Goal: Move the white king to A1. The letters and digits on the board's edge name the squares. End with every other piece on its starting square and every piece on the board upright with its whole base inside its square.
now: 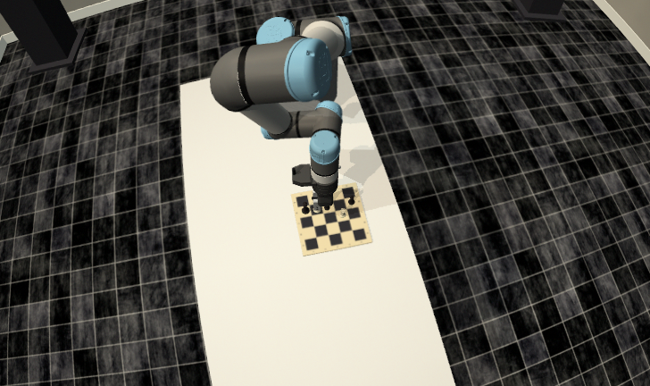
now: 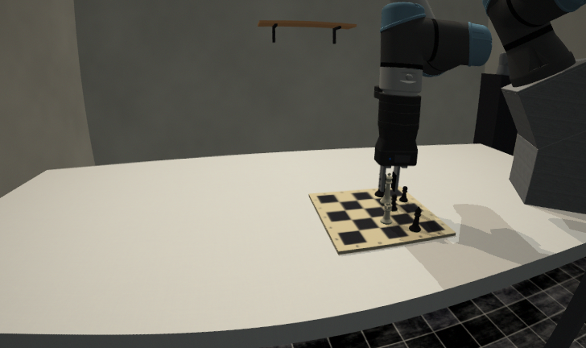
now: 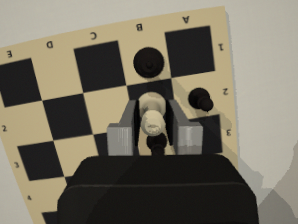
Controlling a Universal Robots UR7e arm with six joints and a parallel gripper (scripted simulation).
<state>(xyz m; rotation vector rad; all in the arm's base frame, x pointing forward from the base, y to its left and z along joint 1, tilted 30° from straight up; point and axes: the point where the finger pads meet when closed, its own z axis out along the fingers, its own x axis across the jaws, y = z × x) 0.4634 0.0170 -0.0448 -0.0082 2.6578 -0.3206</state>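
The white king lies 10 mm below my hand. The rest, counted from my hand: chessboard 30 mm ahead, 40 mm to the left, 50 mm below.
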